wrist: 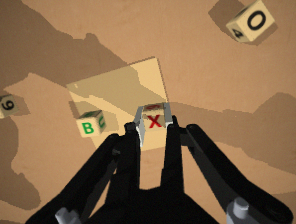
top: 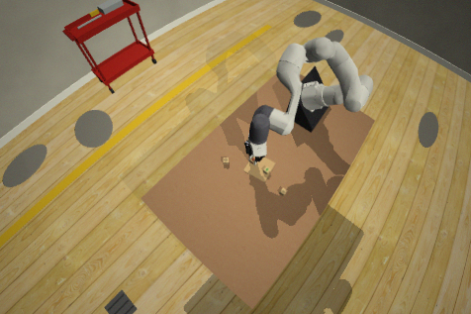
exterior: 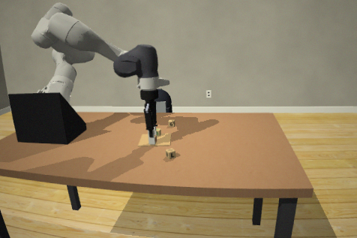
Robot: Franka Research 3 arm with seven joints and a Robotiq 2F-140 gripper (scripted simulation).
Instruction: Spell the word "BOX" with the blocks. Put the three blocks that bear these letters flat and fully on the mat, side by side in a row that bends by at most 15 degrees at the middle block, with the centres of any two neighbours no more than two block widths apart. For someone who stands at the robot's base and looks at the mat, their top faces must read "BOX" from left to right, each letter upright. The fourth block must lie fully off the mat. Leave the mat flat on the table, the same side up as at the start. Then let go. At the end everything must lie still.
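Now: the tan mat 1 cm behind my hand, 5 cm to the left of it and 4 cm below it. Round my hand: O block: 12 cm ahead, 11 cm to the right, 3 cm below.
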